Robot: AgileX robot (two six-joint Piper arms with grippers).
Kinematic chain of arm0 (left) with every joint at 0, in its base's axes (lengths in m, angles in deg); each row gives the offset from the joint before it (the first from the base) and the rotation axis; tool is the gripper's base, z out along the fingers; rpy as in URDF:
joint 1: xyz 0 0 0.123 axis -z
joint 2: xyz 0 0 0 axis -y
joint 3: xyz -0.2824 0 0.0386 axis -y
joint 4: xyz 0.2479 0 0.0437 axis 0.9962 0 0.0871
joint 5: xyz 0 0 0 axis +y
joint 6: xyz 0.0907 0 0.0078 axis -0.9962 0 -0.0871
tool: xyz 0 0 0 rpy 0 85 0
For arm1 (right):
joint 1: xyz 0 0 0.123 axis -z
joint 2: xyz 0 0 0 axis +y
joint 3: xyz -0.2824 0 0.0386 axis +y
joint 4: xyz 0.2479 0 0.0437 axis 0.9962 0 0.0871
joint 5: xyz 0 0 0 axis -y
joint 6: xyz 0.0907 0 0.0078 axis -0.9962 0 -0.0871
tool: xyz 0 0 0 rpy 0 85 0
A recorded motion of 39 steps. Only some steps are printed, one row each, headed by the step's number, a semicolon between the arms.
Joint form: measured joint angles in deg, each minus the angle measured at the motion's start. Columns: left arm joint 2, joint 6, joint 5, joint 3, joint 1, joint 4; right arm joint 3, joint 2, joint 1, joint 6, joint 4, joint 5.
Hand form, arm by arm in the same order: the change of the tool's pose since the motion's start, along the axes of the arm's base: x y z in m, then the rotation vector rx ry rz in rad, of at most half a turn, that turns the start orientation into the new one. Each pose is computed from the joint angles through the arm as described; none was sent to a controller.
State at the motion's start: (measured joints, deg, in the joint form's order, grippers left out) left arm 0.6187 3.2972 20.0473 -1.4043 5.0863 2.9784; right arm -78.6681 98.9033 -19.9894 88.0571 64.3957 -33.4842
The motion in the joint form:
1: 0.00 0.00 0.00 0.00 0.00 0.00; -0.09 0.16 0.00 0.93 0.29 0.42
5: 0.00 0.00 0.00 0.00 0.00 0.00; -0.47 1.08 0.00 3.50 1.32 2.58
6: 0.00 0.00 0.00 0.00 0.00 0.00; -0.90 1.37 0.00 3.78 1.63 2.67
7: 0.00 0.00 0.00 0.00 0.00 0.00; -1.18 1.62 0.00 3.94 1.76 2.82
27: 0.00 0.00 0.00 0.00 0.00 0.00; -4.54 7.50 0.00 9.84 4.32 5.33
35: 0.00 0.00 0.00 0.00 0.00 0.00; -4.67 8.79 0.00 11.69 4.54 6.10
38: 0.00 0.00 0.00 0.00 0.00 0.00; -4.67 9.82 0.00 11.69 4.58 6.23
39: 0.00 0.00 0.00 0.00 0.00 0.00; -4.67 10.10 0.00 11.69 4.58 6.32
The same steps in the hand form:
1: 0.0000 0.0000 0.0000 0.0000 0.0000 0.0000; 0.0012 0.0000 -0.0003 -0.0050 -0.0124 -0.0005
5: 0.0000 0.0000 0.0000 0.0000 0.0000 0.0000; 0.0075 -0.0001 -0.0032 -0.0198 -0.0475 -0.0184
6: 0.0000 0.0000 0.0000 0.0000 0.0000 0.0000; 0.0091 0.0005 -0.0026 -0.0170 -0.0521 -0.0193
7: 0.0000 0.0000 0.0000 0.0000 0.0000 0.0000; 0.0105 0.0008 -0.0027 -0.0166 -0.0551 -0.0210
27: 0.0000 0.0000 0.0000 0.0000 0.0000 0.0000; 0.0358 0.0074 -0.0247 -0.0560 -0.0906 -0.0272
35: 0.0000 0.0000 0.0000 0.0000 0.0000 0.0000; 0.0403 0.0081 -0.0335 -0.0804 -0.0984 -0.0250
38: 0.0000 0.0000 0.0000 0.0000 0.0000 0.0000; 0.0430 0.0089 -0.0413 -0.0866 -0.0823 -0.0263
39: 0.0000 0.0000 0.0000 0.0000 0.0000 0.0000; 0.0438 0.0090 -0.0435 -0.0887 -0.0784 -0.0274

